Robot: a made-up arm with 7 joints.
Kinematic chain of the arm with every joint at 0, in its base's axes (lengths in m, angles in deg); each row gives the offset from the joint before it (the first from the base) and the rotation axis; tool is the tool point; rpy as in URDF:
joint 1: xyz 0 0 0.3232 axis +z
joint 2: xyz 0 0 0 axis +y
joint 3: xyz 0 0 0.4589 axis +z
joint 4: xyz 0.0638 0 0 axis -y
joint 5: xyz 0.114 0 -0.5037 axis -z
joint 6: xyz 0 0 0 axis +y
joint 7: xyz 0.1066 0 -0.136 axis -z
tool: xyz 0 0 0 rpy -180 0 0
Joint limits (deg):
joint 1: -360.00..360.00
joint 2: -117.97..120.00
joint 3: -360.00..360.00
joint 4: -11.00..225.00
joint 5: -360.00..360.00
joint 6: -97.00..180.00
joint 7: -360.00..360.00
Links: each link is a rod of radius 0.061 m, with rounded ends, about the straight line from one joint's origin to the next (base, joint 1, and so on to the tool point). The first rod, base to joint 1, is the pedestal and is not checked.
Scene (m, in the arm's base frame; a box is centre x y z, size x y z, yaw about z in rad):
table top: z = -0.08
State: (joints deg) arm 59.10 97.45 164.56 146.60 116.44 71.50 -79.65
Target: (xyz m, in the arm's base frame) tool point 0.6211 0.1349 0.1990
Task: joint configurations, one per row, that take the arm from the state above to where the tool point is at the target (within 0.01 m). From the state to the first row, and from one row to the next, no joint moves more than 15 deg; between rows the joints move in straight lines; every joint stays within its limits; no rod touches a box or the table.
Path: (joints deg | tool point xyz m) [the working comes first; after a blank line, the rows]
Joints at the target: 78.13 120.00 250.75 61.23 80.60 124.91 -79.65
Straight joint move there: clear.

1: 62.27 101.21 178.92 132.37 110.47 80.40 -79.65 | 0.5839 0.8939 0.5490
2: 65.44 104.97 193.29 118.14 104.49 89.30 -79.65 | 0.6320 0.7825 0.5693
3: 68.62 108.72 207.65 103.91 98.52 98.21 -79.65 | 0.6906 0.6356 0.5292
4: 71.79 112.48 222.02 89.68 92.54 107.11 -79.65 | 0.7240 0.4680 0.4354
5: 74.96 116.24 236.38 75.45 86.57 116.01 -79.65 | 0.7042 0.2954 0.3140
6: 78.13 120.00 250.75 61.23 80.60 124.91 -79.65 | 0.6211 0.1349 0.1990

